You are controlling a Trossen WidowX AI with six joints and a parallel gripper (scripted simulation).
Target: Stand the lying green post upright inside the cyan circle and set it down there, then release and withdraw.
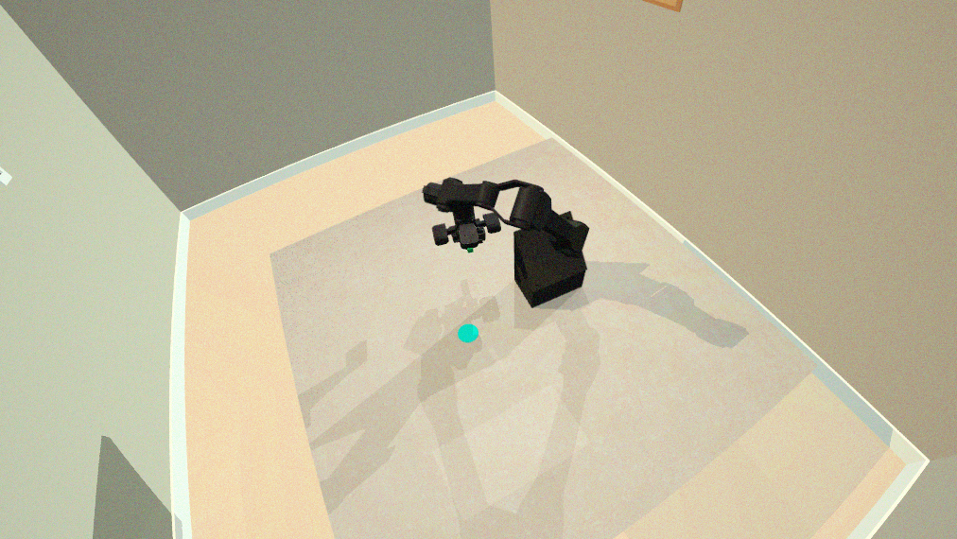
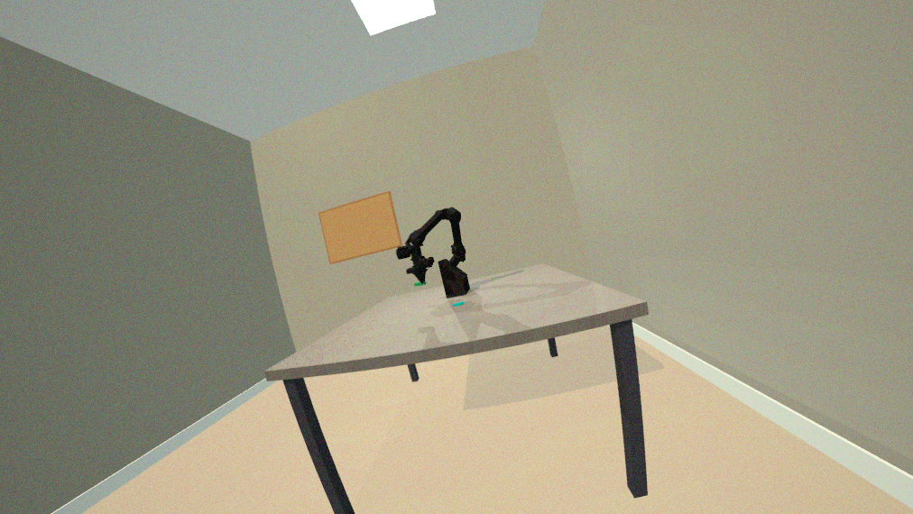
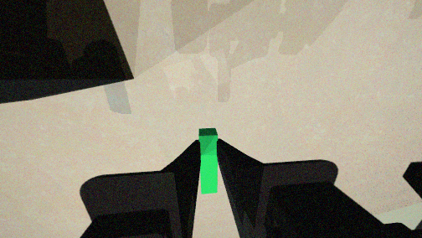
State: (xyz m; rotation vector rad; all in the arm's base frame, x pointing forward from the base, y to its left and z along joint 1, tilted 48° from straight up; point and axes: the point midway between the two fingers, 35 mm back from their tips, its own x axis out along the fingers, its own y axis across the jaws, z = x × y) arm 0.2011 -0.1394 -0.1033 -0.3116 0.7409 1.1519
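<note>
Now: gripper tip 20 mm to the left of the green post and 10 mm past it. Also, from my gripper tip: cyan circle (170 mm to the left, 130 mm below, 130 mm ahead).
</note>
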